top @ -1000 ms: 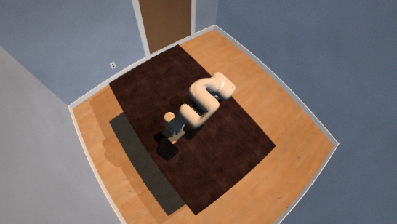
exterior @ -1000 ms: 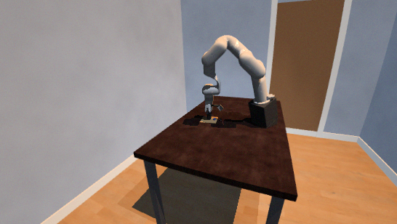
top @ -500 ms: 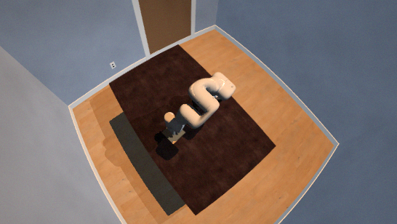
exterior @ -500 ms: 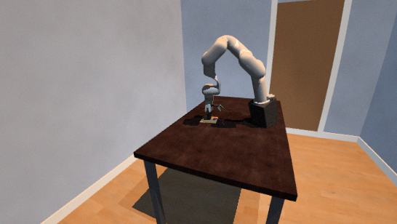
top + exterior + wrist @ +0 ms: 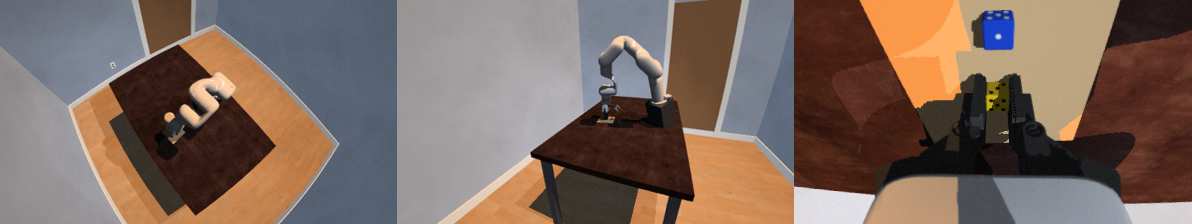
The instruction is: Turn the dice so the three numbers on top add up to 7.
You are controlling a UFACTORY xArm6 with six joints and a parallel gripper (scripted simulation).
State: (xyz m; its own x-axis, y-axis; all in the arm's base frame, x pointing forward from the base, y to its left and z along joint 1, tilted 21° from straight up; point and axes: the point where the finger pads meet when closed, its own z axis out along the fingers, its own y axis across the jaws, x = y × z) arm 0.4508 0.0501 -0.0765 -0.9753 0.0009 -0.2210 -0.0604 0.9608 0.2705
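The yellow die lies 10 mm below my hand. Round my hand: mat (20 mm below); blue die (50 mm behind, 10 mm below); black die (100 mm behind, 20 mm below, 10 mm to the right).
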